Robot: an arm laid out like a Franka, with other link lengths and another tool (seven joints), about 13 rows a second.
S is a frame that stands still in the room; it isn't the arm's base.
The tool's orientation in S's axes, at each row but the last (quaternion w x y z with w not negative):
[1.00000, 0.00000, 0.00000, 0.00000]
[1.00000, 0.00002, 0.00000, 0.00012]
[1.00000, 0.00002, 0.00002, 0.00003]
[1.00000, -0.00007, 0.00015, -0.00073]
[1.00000, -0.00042, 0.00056, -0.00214]
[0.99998, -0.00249, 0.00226, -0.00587]
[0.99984, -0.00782, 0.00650, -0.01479]
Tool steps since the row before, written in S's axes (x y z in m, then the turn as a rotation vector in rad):
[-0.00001, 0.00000, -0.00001, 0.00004, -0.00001, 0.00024]
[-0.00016, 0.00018, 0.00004, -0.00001, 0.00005, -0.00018]
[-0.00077, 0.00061, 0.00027, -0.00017, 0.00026, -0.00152]
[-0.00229, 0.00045, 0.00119, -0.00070, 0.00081, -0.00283]
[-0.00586, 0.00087, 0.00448, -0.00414, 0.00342, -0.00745]
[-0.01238, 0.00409, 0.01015, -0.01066, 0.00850, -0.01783]
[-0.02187, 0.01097, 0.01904, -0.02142, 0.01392, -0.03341]
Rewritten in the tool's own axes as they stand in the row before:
[-0.00001, 0.00000, -0.00001, 0.00004, -0.00001, 0.00024]
[-0.00016, 0.00018, 0.00004, -0.00001, 0.00005, -0.00018]
[-0.00077, 0.00061, 0.00027, -0.00017, 0.00026, -0.00152]
[-0.00229, 0.00045, 0.00119, -0.00070, 0.00081, -0.00283]
[-0.00587, 0.00084, 0.00447, -0.00415, 0.00341, -0.00745]
[-0.01247, 0.00389, 0.01011, -0.01068, 0.00846, -0.01784]
[-0.02243, 0.01002, 0.01892, -0.02140, 0.01381, -0.03347]

